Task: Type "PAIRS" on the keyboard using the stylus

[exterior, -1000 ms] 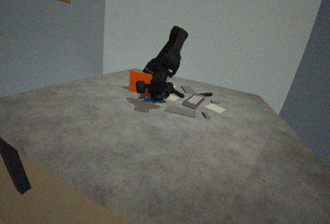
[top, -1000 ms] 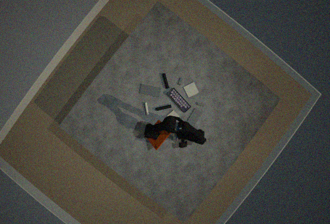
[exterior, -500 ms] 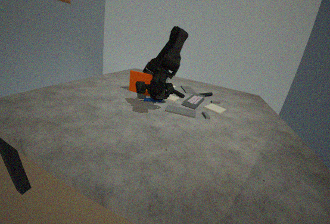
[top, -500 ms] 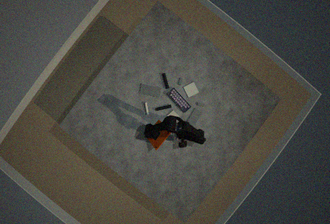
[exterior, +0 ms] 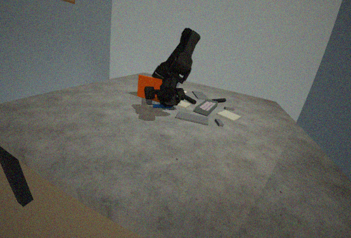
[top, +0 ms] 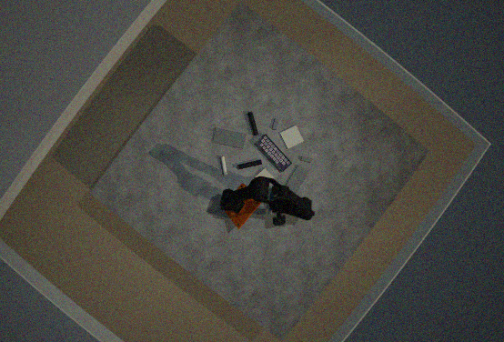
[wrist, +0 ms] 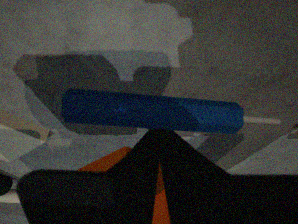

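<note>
Right now the cream pad is 9 cm ahead of my gripper tip, 9 cm to the left of it and 1 cm below it. Round my gripper tip: blue stylus: 2 cm behind, 3 cm to the right; then white pad: 34 cm ahead, 8 cm to the left, 1 cm below.
</note>
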